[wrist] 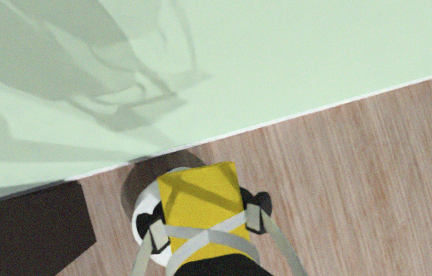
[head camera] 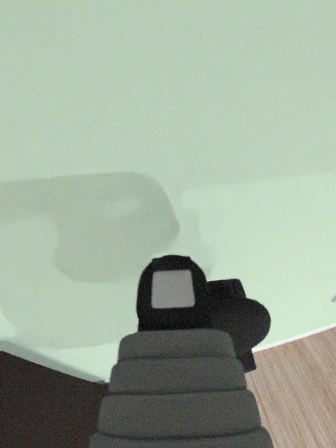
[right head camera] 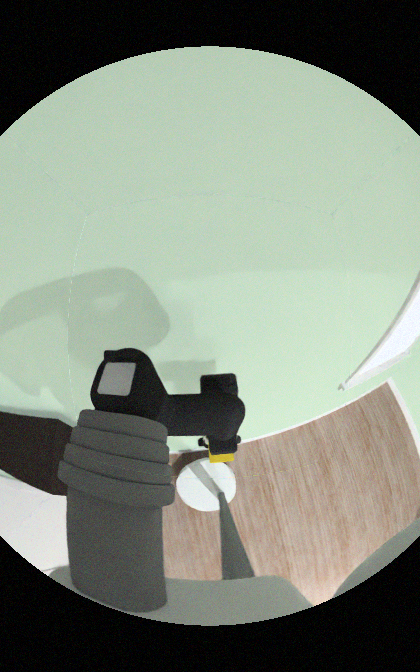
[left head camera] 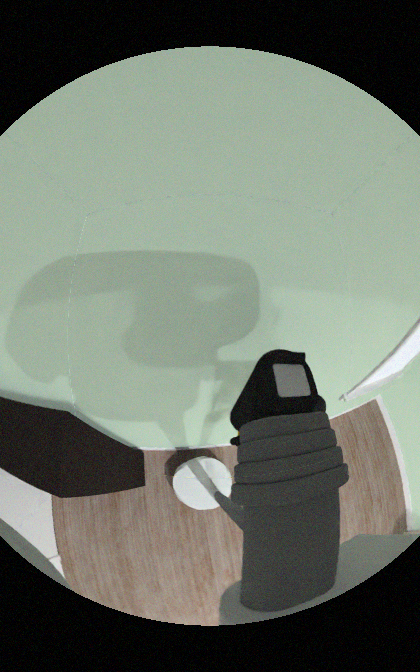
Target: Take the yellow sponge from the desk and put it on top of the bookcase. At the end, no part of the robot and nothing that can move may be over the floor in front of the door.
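Observation:
The yellow sponge is held between the two fingertips of my gripper, which is shut on it. The sponge sticks out past the fingertips, over the floor near the wall. The dark bookcase stands against the wall, to the left of the gripper and sponge in the wrist view. In the head view the fingers and the sponge are hidden behind the wrist. The desk does not show in these views.
A pale green wall is close ahead. A white panel, seemingly the door, is at the lower left, beside the bookcase. A window is at the right. A white disc is low under the arm.

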